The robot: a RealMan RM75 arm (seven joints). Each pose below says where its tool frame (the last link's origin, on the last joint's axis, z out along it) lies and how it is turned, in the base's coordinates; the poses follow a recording.
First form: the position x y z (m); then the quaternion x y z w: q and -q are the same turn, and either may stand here.
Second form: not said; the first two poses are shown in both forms.
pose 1, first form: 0.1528 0.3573 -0.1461 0.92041 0.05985 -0.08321 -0.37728
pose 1, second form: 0.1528 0.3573 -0.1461; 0.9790 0.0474 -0.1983; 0.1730 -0.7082 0.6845; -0.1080 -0.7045 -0.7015
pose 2, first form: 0.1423 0.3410 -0.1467 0.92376 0.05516 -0.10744 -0.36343
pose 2, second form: 0.1423 0.3410 -0.1467; 0.9708 0.0238 -0.2386; 0.1800 -0.7298 0.6596; -0.1584 -0.6833 -0.7128
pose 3, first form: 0.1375 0.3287 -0.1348 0.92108 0.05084 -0.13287 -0.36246
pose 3, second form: 0.1375 0.3287 -0.1348; 0.9595 -0.0027 -0.2816; 0.1900 -0.7321 0.6542; -0.2079 -0.6812 -0.7019
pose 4, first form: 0.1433 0.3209 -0.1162 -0.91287 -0.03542 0.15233 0.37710
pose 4, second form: 0.1433 0.3209 -0.1162; 0.9511 -0.0502 -0.3048; 0.1796 -0.7131 0.6777; -0.2514 -0.6993 -0.6692
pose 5, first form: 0.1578 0.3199 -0.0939 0.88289 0.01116 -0.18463 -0.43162
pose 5, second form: 0.1578 0.3199 -0.0939; 0.9316 -0.1397 -0.3356; 0.1791 -0.6272 0.7580; -0.3164 -0.7663 -0.5592
